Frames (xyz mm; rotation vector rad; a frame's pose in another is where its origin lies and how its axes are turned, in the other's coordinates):
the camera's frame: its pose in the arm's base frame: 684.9 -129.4 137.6 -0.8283 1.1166 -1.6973
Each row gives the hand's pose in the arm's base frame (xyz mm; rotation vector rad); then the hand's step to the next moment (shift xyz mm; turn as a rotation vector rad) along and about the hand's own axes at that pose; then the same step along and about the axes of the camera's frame.
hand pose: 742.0 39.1 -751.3 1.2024 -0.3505 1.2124
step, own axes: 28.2 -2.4 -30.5 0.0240 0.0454 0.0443
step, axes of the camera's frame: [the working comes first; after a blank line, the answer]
step, axes of the arm's base frame: 1.8 40.8 8.1 -0.0131 -0.0305 0.0592

-38.3 -14.1 -8.4 0.0360 -0.0540 0.0197
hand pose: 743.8 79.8 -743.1 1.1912 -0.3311 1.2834
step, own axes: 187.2 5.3 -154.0 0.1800 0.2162 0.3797
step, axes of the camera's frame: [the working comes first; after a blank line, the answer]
step, axes of the arm's base frame: -4.3 228.4 81.3 0.0270 -0.2462 0.4024

-207.4 -116.6 -46.6 0.2398 -0.3228 0.2482
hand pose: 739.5 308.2 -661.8 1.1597 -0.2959 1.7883
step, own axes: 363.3 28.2 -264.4 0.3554 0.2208 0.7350
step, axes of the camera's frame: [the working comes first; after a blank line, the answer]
step, axes of the arm's base frame: -211.8 361.9 163.8 0.2115 -0.3698 0.7306

-253.6 -283.7 -240.6 0.3052 -0.5468 0.5684
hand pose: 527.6 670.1 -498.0 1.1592 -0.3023 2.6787
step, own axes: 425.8 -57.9 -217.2 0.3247 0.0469 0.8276
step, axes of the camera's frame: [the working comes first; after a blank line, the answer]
step, axes of the arm's base frame: -420.1 159.2 173.3 0.3429 -0.2313 0.7883

10.5 -324.9 -355.2 0.1318 -0.5820 0.6607
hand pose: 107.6 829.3 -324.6 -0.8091 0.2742 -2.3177
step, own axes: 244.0 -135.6 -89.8 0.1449 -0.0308 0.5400
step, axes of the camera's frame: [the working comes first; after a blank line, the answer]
step, axes of the arm's base frame: -270.1 -56.7 99.0 0.2315 -0.0608 0.5062

154.4 -169.7 -182.6 -0.0012 -0.3853 0.4063
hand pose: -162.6 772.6 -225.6 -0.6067 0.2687 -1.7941
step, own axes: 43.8 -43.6 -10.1 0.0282 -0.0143 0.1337
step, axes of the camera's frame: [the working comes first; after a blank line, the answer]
step, axes of the arm's base frame: -50.1 -29.1 23.8 0.0534 -0.0057 0.1265

46.2 -33.3 -26.0 -0.0075 -0.0994 0.0946
